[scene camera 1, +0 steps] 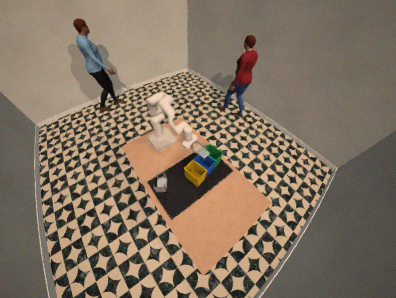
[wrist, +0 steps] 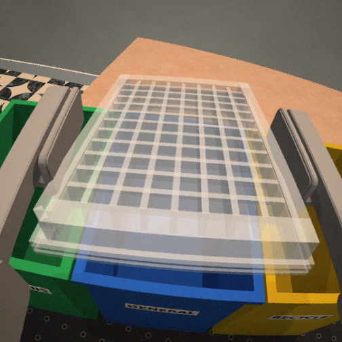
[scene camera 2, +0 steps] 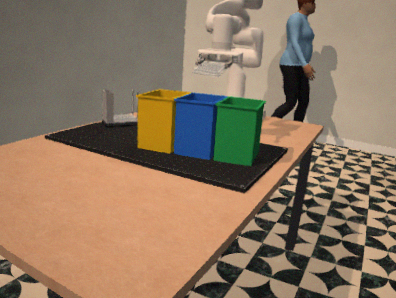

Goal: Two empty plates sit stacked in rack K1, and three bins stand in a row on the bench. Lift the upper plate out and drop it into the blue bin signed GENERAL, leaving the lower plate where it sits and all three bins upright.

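Seen in the pictures: hand at its tool point: (scene camera 1: 200, 149) (scene camera 2: 213, 64); arm's base at its link origin: (scene camera 1: 159, 136).
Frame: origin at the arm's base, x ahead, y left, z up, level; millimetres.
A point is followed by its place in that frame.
Note:
My gripper (scene camera 1: 196, 146) {x 558, y 231, z 249 mm} (scene camera 2: 218, 60) (wrist: 177, 140) is shut on a clear gridded plate (scene camera 1: 202, 151) {x 580, y 238, z 242 mm} (scene camera 2: 209, 68) {x 602, y 248, z 238 mm} (wrist: 175, 227), with one finger at each long side. The plate is roughly level, high above the bins. In the wrist view it overlaps the blue bin (scene camera 1: 204, 164) {x 582, y 285, z -33 mm} (scene camera 2: 195, 127) {x 700, y 279, z 60 mm} (wrist: 160, 315), signed GENERAL, and parts of its neighbours. The green bin (scene camera 1: 215, 156) {x 575, y 428, z 13 mm} (scene camera 2: 236, 132) {x 657, y 401, z 62 mm} (wrist: 60, 297) and yellow bin (scene camera 1: 195, 175) {x 647, y 134, z -35 mm} (scene camera 2: 156, 122) {x 744, y 154, z 60 mm} (wrist: 280, 320) flank the blue one. All three stand upright. Rack K1 (scene camera 1: 160, 189) {x 649, y -240, z 46 mm} (scene camera 2: 108, 107) {x 661, y -199, z 47 mm} holds a low pale shape, the lower plate (scene camera 2: 125, 119) {x 593, y -171, z -8 mm}.
The bins and rack stand on a black perforated mat (scene camera 1: 175, 205) {x 823, y -180, z -37 mm} (scene camera 2: 200, 170) {x 779, y 365, z -37 mm} on the wooden bench (scene camera 1: 215, 230) {x 1188, y 24, z -51 mm} (scene camera 2: 100, 210) {x 1113, y 340, z -50 mm} (wrist: 150, 55). The bins touch or nearly touch in a row. Two people, in blue (scene camera 1: 92, 57) (scene camera 2: 298, 40) and red (scene camera 1: 245, 67), are on the floor beyond the bench.

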